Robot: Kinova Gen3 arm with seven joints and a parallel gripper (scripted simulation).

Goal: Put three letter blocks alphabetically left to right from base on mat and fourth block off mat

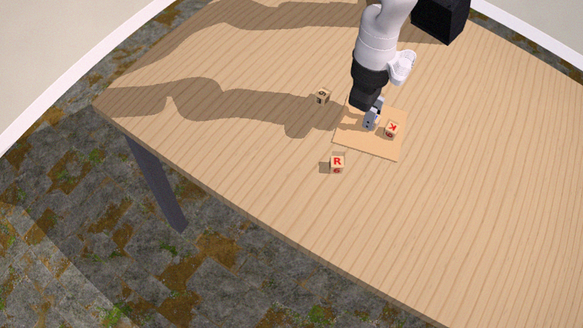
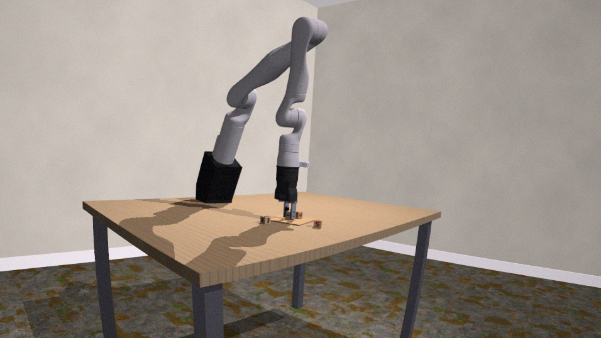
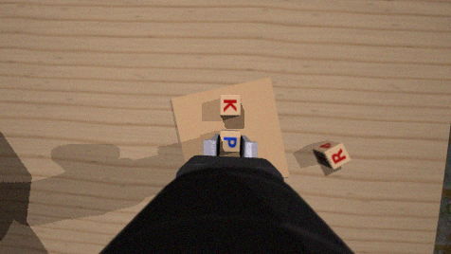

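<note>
Now: the tan mat 2 cm below my hand and 1 cm to the left of it. From my hand the other things lie so: block: 12 cm to the right, 1 cm below, 1 cm behind.
</note>
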